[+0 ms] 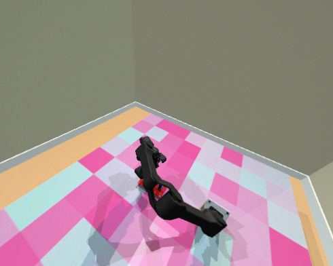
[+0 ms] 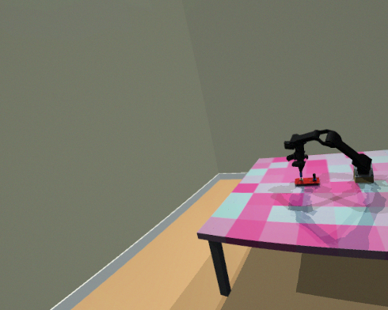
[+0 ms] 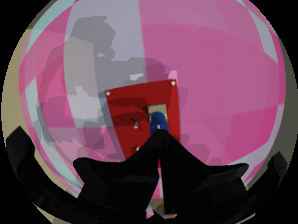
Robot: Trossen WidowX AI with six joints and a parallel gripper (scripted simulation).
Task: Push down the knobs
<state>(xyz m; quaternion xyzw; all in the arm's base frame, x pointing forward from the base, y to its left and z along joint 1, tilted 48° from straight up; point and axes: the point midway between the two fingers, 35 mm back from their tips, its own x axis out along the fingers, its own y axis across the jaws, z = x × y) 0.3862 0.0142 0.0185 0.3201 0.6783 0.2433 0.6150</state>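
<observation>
The blue knob lies 10 mm below my gripper tip.
</observation>
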